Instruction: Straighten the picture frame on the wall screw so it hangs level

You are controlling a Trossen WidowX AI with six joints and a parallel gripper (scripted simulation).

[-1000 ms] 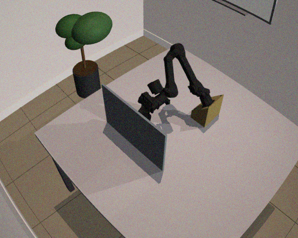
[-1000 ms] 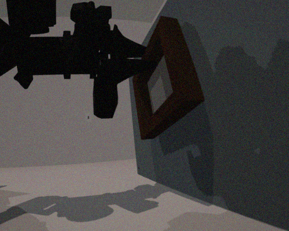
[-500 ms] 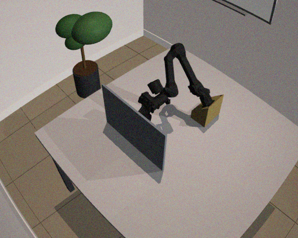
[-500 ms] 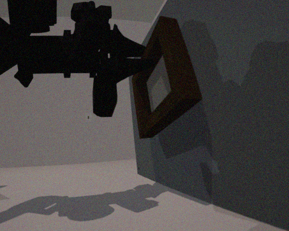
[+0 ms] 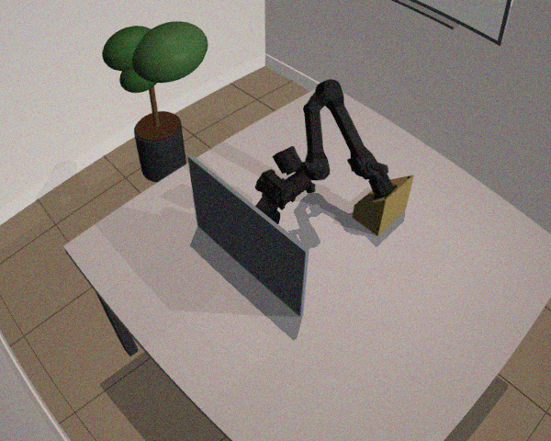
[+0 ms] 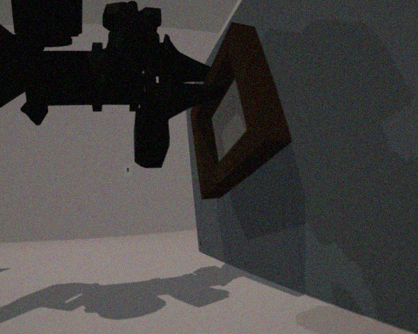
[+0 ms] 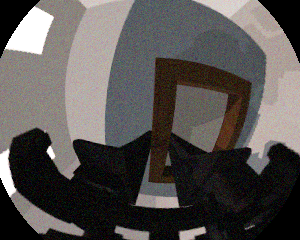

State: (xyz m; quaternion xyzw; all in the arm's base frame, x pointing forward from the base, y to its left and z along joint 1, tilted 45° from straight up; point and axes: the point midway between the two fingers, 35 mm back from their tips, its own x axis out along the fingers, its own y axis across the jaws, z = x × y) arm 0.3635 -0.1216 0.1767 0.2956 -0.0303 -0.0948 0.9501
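The brown wooden picture frame lies 1 cm to the right of my gripper tip and 5 cm below it. Round my gripper tip: dark grey wall panel: 1 cm ahead, 1 cm to the right, 7 cm below.
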